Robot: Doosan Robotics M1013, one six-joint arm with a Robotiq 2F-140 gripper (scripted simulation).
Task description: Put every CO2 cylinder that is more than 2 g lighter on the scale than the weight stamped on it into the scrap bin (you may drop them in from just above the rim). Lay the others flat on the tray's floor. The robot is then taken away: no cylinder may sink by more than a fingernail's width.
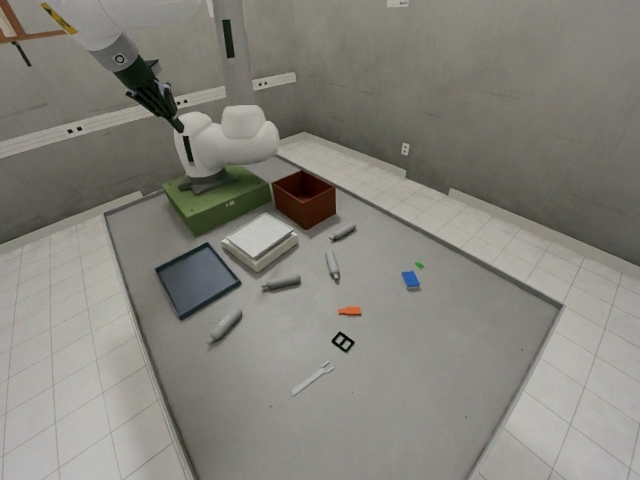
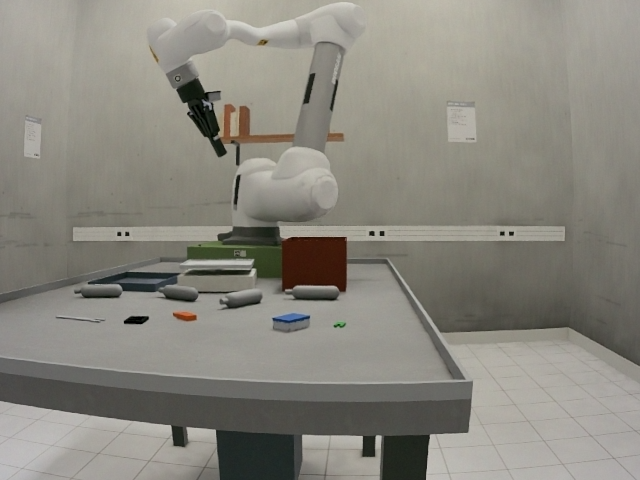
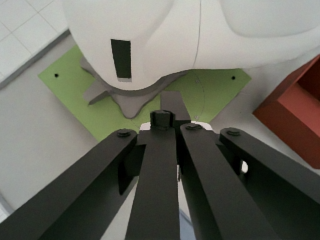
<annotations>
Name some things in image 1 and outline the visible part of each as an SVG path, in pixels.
My gripper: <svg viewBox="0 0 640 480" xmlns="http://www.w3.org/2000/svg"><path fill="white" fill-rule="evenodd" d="M112 72L128 87L125 93L126 96L134 99L155 116L163 117L178 133L184 132L185 126L177 117L178 108L170 90L171 84L159 82L152 75L149 66L139 54L134 63L128 68Z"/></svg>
A red-brown scrap bin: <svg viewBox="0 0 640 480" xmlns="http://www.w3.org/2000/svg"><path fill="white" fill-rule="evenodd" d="M300 170L272 182L271 185L276 209L303 229L308 230L336 214L335 186L304 170Z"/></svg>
A white scale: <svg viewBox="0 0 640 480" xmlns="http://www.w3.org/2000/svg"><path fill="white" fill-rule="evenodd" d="M267 213L260 215L221 241L224 248L257 273L298 243L297 234L293 232L294 228Z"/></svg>
</annotations>
